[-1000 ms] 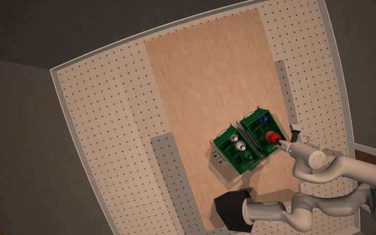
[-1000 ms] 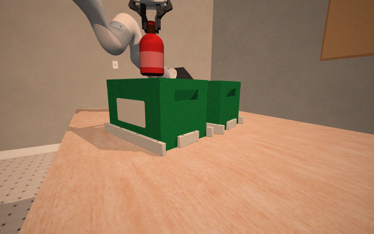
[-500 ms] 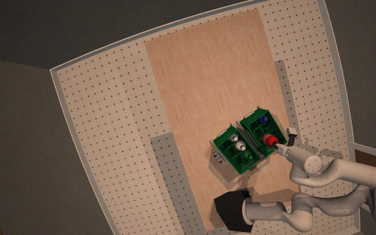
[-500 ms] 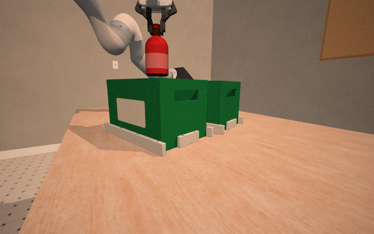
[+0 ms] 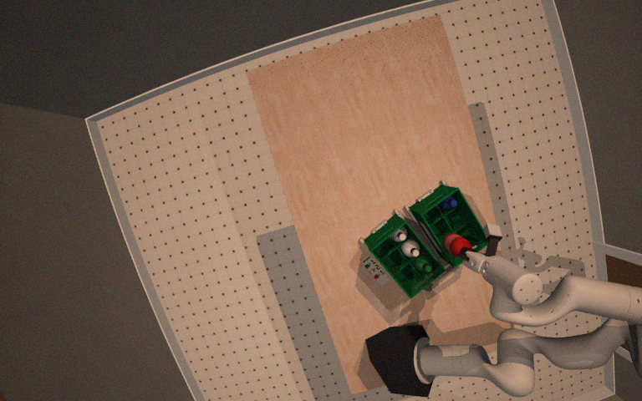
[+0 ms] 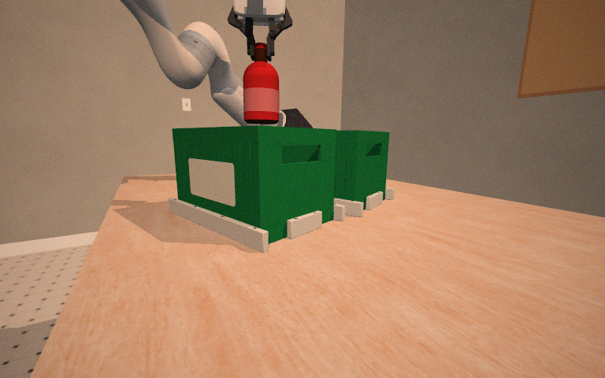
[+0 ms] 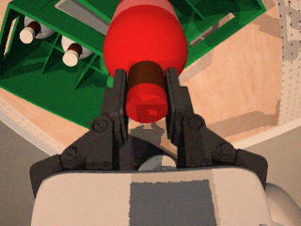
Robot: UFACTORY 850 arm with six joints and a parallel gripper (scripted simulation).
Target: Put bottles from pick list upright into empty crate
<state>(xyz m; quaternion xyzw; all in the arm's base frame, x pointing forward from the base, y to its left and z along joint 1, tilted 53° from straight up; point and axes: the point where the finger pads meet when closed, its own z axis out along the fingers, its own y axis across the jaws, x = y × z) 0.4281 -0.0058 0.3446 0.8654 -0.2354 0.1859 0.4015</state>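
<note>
The red bottle lies 7 cm below my hand. Round my hand: green bottle: 25 cm below, 12 cm to the left, 8 cm behind; then pick list: 34 cm below, 31 cm to the left, 6 cm behind; then blue bottle: 25 cm below, 13 cm ahead, 8 cm to the right.
</note>
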